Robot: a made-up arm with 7 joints.
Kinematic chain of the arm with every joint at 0, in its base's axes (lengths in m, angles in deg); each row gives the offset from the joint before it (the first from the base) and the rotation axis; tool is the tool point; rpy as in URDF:
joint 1: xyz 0 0 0.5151 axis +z
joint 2: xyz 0 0 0 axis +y
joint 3: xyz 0 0 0.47 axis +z
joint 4: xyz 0.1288 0 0 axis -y
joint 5: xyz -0.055 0 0.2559 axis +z
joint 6: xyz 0 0 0 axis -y
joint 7: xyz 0.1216 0 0 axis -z
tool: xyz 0 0 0 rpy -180 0 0
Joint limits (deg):
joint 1: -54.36..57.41
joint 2: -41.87..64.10
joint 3: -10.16..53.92
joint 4: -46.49..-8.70
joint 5: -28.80..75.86
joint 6: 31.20..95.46
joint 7: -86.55..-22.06
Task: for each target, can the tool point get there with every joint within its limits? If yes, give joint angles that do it. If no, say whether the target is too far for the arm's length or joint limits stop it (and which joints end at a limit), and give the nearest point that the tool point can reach.
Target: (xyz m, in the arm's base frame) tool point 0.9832 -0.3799 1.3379
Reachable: no: too far | nearest point 0.6398 -0.2472 1.0505 | short by 0.467 m
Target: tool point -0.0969 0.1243 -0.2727
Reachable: no: joint limits stop it (at a limit: joint 1, joint 2, joint 4, joint 6) | nearest point 0.3416 0.6799 0.4536 | short by 1.014 m
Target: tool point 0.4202 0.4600 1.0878
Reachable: yes | joints 40.02 27.97 19.08 -25.80 -12.79 61.21 -76.86
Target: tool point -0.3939 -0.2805 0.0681
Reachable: no: joint limits stop it (at a limit: joint 1, joint 2, joint 3, joint 4, joint 6) | nearest point 0.3481 -0.6833 0.4705 | short by 0.935 m
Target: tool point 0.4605 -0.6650 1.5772
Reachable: no: too far | nearest point 0.3001 -0.4334 1.2073 | short by 0.465 m
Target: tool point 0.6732 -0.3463 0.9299
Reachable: yes | joints -27.33 45.01 -3.80 -22.55 39.45 76.92 -33.45
